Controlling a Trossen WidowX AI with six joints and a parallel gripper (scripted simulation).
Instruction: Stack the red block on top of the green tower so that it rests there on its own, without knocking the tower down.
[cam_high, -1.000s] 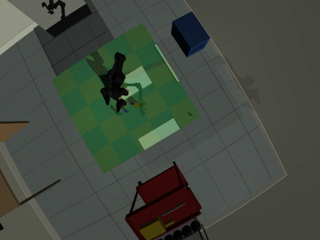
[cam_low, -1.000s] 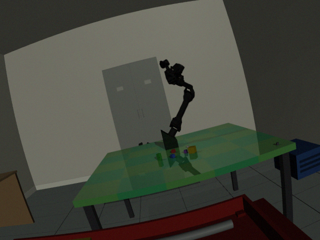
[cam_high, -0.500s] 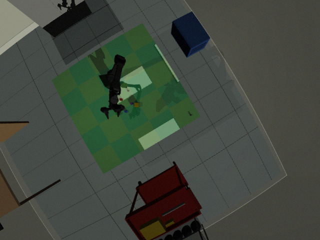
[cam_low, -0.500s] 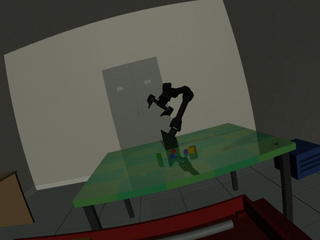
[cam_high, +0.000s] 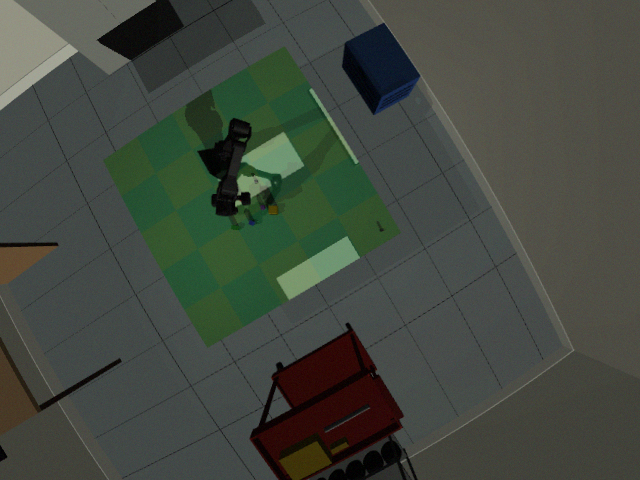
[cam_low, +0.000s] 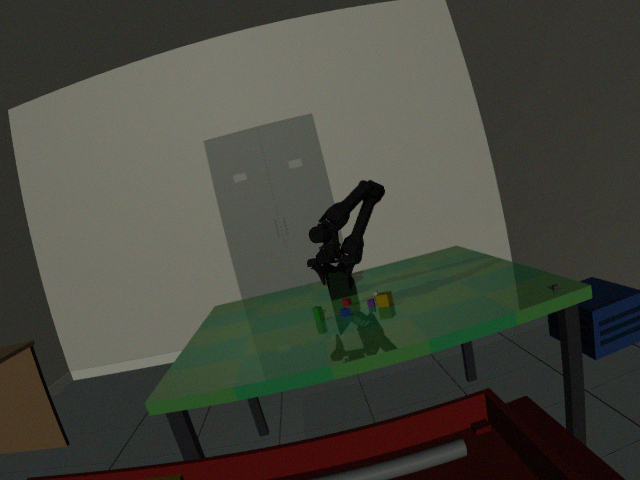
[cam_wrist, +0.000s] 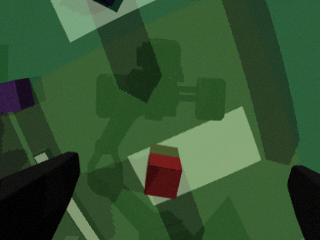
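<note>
My gripper tip is now 80 mm above the red block, 40 mm past it and 20 mm to the right of it. The rest, counted from my gripper tip: grey object (660 mm to the left, 450 mm ahead, 90 mm below); then blue block (110 mm ahead, 80 mm below, 20 mm to the left); then dark purple block (110 mm to the left, 80 mm below, 60 mm ahead).
</note>
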